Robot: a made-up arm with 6 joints.
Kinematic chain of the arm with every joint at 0, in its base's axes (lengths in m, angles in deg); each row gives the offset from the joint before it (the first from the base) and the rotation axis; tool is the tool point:
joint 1: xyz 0 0 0.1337 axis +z
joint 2: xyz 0 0 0 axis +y
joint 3: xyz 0 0 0.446 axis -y
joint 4: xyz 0 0 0 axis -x
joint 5: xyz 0.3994 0 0 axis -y
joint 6: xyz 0 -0.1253 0 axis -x
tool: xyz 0 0 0
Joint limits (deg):
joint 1: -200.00..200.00
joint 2: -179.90..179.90
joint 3: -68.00..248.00
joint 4: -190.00..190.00
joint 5: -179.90..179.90
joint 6: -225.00..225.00
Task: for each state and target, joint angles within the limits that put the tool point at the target. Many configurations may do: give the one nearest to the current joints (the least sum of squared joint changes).
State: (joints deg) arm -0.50 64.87 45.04 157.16 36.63 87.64
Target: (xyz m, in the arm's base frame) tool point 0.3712 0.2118 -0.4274
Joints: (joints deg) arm 13.17 111.11 15.92 166.20 36.63 87.64
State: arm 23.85 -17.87 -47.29 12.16 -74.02 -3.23
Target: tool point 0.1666 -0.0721 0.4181
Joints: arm 19.20 -35.45 -50.33 11.27 -74.02 -3.23
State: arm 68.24 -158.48 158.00 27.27 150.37 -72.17
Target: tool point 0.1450 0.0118 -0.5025
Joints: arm 56.85 -149.66 164.59 23.45 150.37 -72.17
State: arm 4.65 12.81 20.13 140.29 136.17 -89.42
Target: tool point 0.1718 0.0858 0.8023
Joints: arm -2.80 -20.29 5.85 138.67 136.17 -89.42
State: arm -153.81 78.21 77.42 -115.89 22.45 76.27
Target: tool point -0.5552 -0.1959 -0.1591
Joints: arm -164.55 77.67 25.53 -109.07 22.45 76.27
